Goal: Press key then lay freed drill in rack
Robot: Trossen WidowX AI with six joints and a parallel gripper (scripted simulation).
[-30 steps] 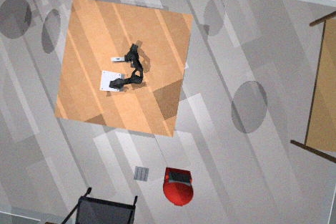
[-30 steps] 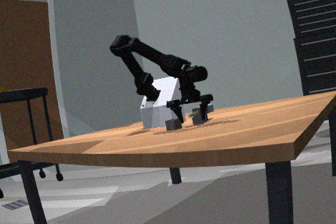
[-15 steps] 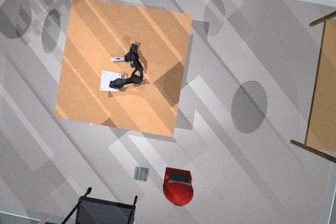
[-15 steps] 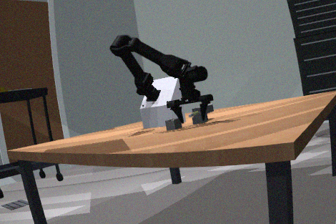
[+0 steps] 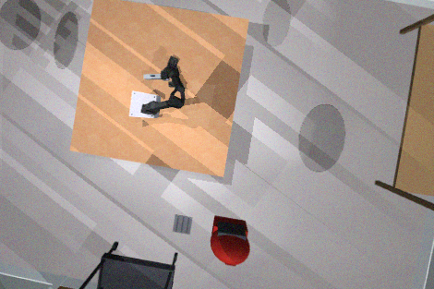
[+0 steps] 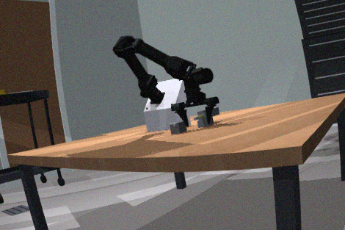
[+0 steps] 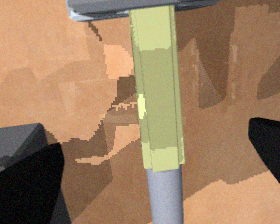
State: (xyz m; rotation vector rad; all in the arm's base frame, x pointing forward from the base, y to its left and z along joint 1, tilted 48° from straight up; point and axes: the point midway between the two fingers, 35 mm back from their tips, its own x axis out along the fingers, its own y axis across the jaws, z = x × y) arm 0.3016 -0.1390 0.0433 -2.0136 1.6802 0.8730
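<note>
The drill lies 40 mm to the left of my gripper tip, 30 mm above it and 10 mm behind it. Round my gripper tip: grey housing block (140 mm to the left, 30 mm behind, 30 mm above).
</note>
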